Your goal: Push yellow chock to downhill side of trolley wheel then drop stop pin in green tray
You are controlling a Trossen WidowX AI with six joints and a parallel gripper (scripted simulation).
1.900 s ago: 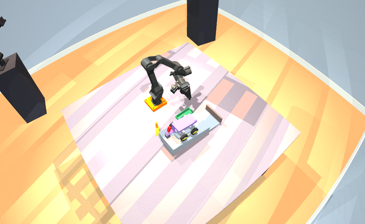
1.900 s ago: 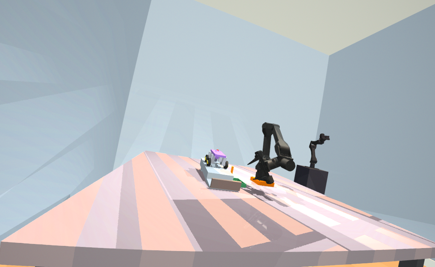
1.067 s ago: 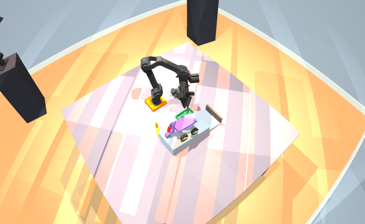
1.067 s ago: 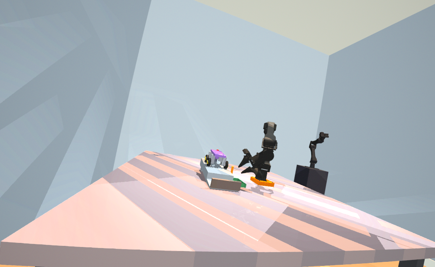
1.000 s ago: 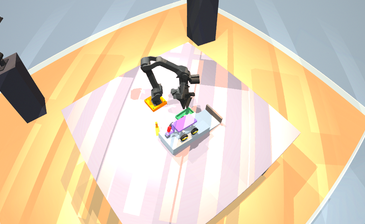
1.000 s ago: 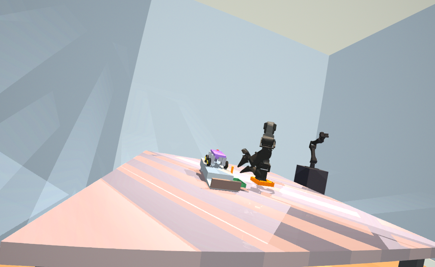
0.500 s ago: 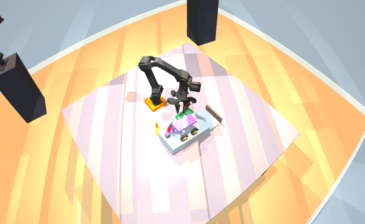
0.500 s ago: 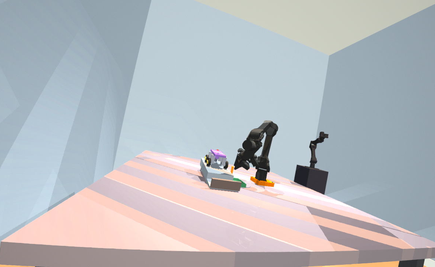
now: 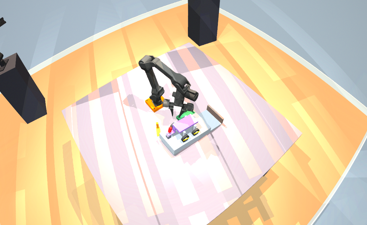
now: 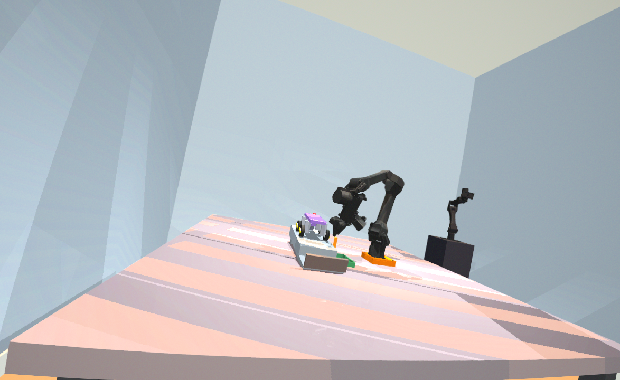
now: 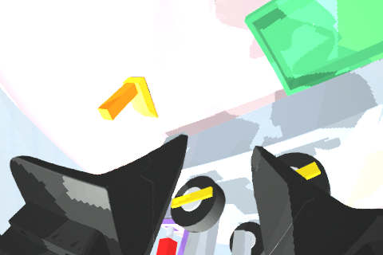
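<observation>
The yellow chock is 10 mm behind my gripper tip, 130 mm to the right of it and 70 mm below it. The rest, counted from my gripper tip: green tray: 20 mm behind, 90 mm to the left, 100 mm below; then stop pin: 100 mm ahead, 100 mm to the right, 40 mm above; then purple-decked trolley: 110 mm ahead, 20 mm above.
</observation>
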